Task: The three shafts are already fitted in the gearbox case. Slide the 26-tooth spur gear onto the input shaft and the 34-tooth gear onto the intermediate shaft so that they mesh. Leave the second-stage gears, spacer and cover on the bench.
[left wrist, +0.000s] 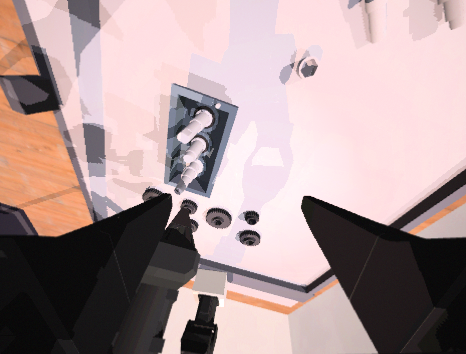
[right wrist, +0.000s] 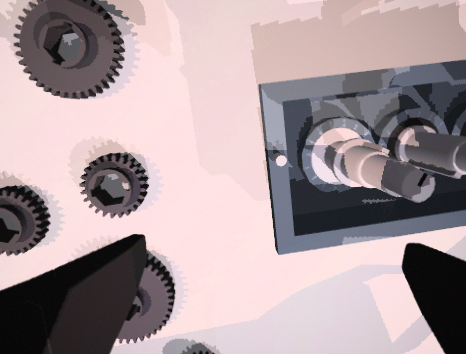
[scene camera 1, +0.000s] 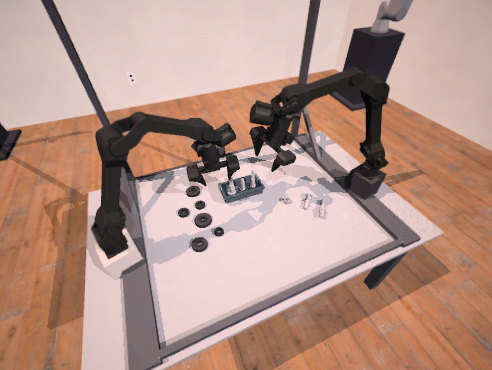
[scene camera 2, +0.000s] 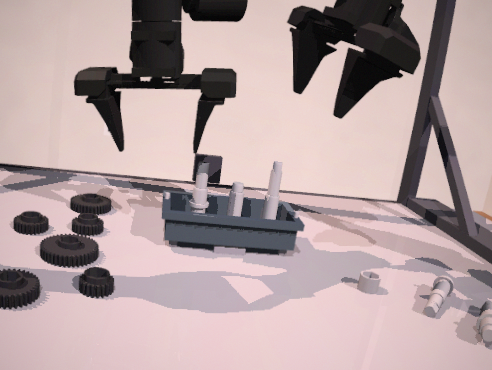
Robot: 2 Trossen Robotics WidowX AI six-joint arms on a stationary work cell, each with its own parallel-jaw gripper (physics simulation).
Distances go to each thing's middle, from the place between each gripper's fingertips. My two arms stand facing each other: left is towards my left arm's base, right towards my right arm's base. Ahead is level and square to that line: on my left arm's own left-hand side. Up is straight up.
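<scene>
Left hand: 150 mm above the intermediate shaft (right wrist: 421, 146), 70 mm past it, 60 mm to the left of it. The grey gearbox case (scene camera 2: 190, 229) is 170 mm below my left hand, 70 mm behind it and 70 mm to the right of it.
Right gripper: 60 mm above the intermediate shaft, 20 mm past it, 110 mm to the right of it. The grey gearbox case is 90 mm below my right hand, 20 mm behind it and 100 mm to the left of it.
</scene>
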